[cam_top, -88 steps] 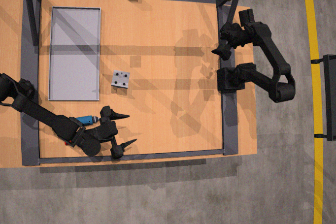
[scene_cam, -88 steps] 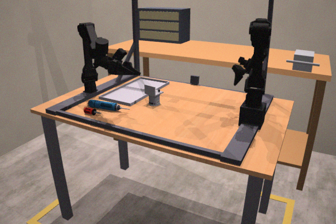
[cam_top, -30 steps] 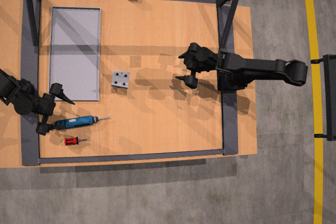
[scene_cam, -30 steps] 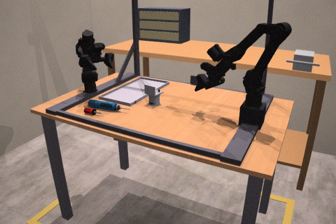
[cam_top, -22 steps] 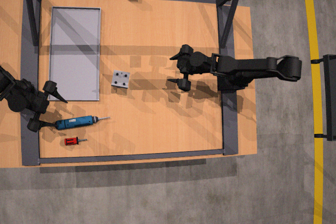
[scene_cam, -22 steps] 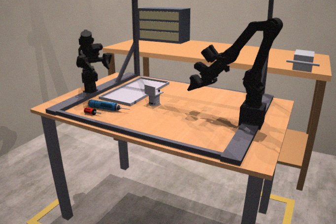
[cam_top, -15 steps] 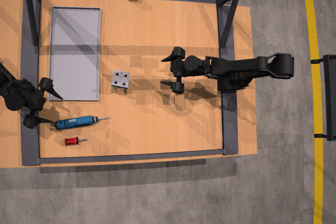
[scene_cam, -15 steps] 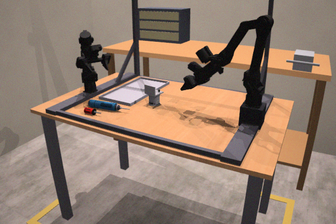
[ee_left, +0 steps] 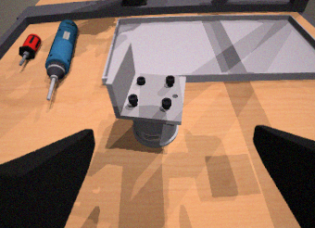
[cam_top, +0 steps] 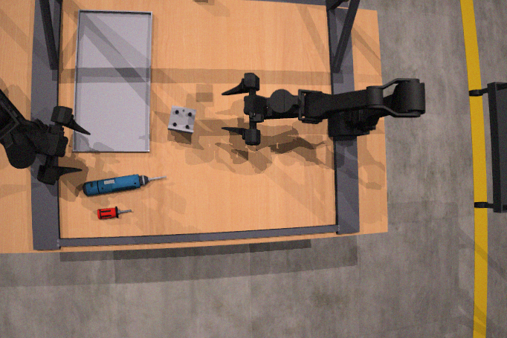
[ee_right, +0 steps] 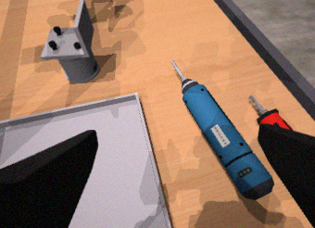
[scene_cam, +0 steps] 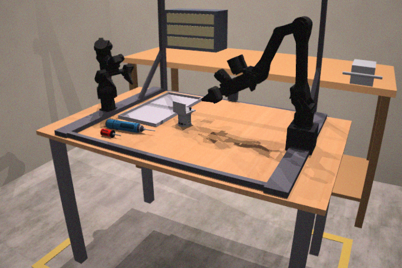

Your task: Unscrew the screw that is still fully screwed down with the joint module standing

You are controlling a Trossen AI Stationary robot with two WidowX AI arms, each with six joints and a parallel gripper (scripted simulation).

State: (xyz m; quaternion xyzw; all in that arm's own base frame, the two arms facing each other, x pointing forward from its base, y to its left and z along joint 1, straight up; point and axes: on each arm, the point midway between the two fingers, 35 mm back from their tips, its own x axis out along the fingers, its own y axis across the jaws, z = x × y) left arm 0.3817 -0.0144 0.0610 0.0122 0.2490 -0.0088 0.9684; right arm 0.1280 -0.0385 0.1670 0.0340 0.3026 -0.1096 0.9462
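Now: the grey cylinder 1 cm ahead of my left hand, 13 cm to the right of it and 12 cm below it. The rest, counted from my left hand: l-shaped bracket: 1 cm ahead, 13 cm to the right, 8 cm below; bit: 17 cm ahead, 21 cm to the right, 13 cm below; shallow grey tray: 13 cm behind, 33 cm to the right, 15 cm below.
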